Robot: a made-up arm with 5 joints. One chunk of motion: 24 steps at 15 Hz.
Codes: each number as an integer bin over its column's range. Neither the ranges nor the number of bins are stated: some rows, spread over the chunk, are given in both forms.
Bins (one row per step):
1: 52 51 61 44 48 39
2: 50 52 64 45 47 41
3: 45 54 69 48 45 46
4: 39 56 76 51 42 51
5: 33 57 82 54 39 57
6: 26 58 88 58 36 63
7: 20 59 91 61 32 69
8: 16 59 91 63 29 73
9: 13 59 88 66 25 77
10: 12 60 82 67 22 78
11: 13 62 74 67 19 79
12: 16 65 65 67 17 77
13: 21 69 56 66 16 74
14: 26 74 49 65 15 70
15: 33 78 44 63 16 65
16: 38 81 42 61 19 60
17: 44 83 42 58 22 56
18: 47 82 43 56 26 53
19: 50 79 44 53 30 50
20: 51 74 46 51 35 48
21: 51 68 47 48 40 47
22: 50 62 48 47 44 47
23: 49 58 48 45 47 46
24: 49 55 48 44 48 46
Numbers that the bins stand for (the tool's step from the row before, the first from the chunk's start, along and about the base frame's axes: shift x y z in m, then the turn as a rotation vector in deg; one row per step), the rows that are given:
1: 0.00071 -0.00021 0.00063 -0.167 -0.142 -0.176
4: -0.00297 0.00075 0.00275 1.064 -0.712 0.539
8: -0.00947 0.00132 0.00487 3.173 -1.946 1.851
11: -0.01032 0.00190 0.00246 3.876 -2.896 2.208
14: -0.00665 0.00420 -0.00107 3.524 -3.276 1.672
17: -0.00156 0.00593 -0.00206 2.294 -2.611 0.837
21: 0.00042 0.00305 -0.00135 0.536 -0.902 0.301
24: -0.00014 0.00056 -0.00121 -0.167 -0.142 0.241
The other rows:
2: 0.00014 -0.00002 0.00105 0.009 -0.237 -0.057
3: -0.00127 0.00036 0.00176 0.536 -0.427 0.241
5: -0.00467 0.00094 0.00360 1.591 -0.997 0.897
6: -0.00665 0.00113 0.00444 2.294 -1.282 1.255
7: -0.00834 0.00132 0.00487 2.821 -1.662 1.612
9: -0.01032 0.00132 0.00444 3.700 -2.326 2.089
10: -0.01061 0.00152 0.00360 3.876 -2.611 2.148
12: -0.00947 0.00247 0.00119 3.876 -3.086 2.089
13: -0.00806 0.00324 -0.00008 3.700 -3.181 1.910
15: -0.00467 0.00497 -0.00178 3.173 -3.181 1.374
16: -0.00325 0.00555 -0.00206 2.821 -2.896 1.076
18: -0.00071 0.00574 -0.00192 1.942 -2.231 0.659
19: 0.00014 0.00516 -0.00178 1.415 -1.852 0.480
20: 0.00042 0.00420 -0.00149 1.064 -1.377 0.361
22: 0.00014 0.00190 -0.00121 0.361 -0.522 0.301
23: -0.00014 0.00113 -0.00121 0.009 -0.237 0.241

